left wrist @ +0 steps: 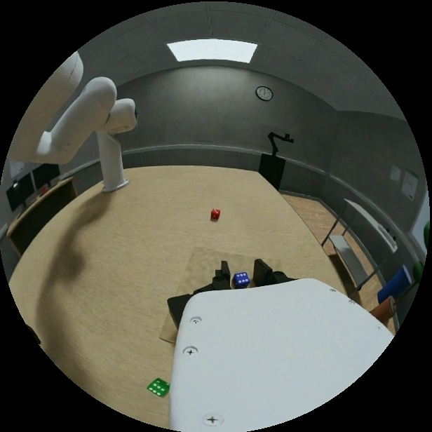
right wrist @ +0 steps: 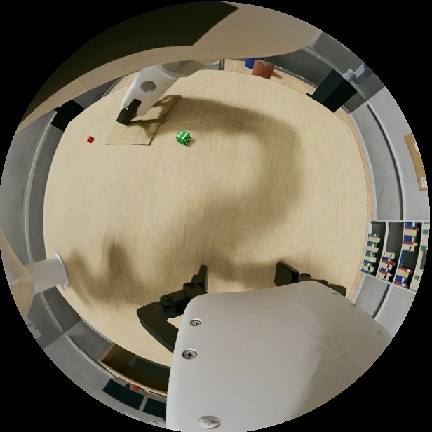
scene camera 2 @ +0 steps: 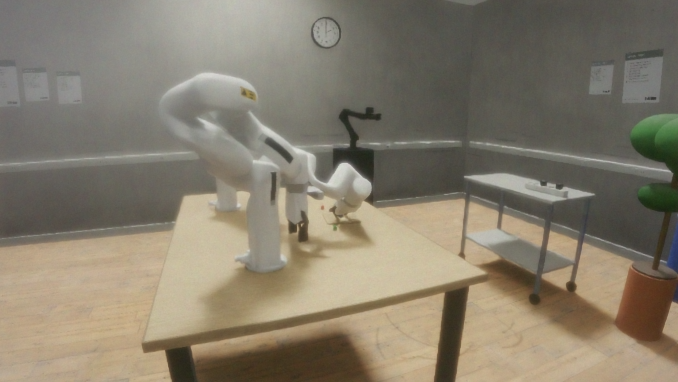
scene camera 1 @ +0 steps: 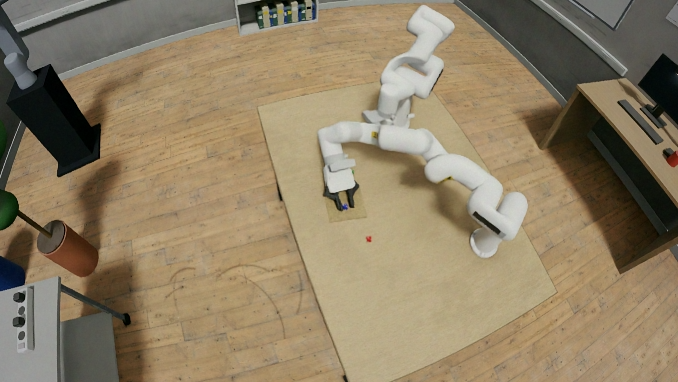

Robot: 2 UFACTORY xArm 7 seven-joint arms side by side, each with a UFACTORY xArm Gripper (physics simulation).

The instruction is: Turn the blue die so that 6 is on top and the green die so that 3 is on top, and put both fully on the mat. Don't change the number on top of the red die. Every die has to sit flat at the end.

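Observation:
The blue die [scene camera 1: 345, 206] [left wrist: 241, 280] sits on the mat [scene camera 1: 358, 213] [left wrist: 200, 262] [right wrist: 132, 136], between the parted fingers of my left gripper [scene camera 1: 347, 206] [left wrist: 239, 270], which is open. Its upper side seems to show six pips in the left wrist view. The green die [scene camera 2: 335, 228] [left wrist: 158, 387] [right wrist: 183, 138] lies on the table off the mat, several pips on top; my left arm mostly hides it in scene camera 1. The red die [scene camera 1: 369, 239] [scene camera 2: 322, 207] [left wrist: 215, 214] [right wrist: 90, 139] lies off the mat; its number is too small to read. My right gripper [scene camera 2: 298, 234] [right wrist: 242, 275] is open and empty above the table.
The table [scene camera 1: 400, 300] [scene camera 2: 320, 290] carries both arm bases. My left arm reaches across it in scene camera 1, close to the right arm's base [scene camera 1: 395, 117]. The green die lies beside the mat, on the side away from the red die.

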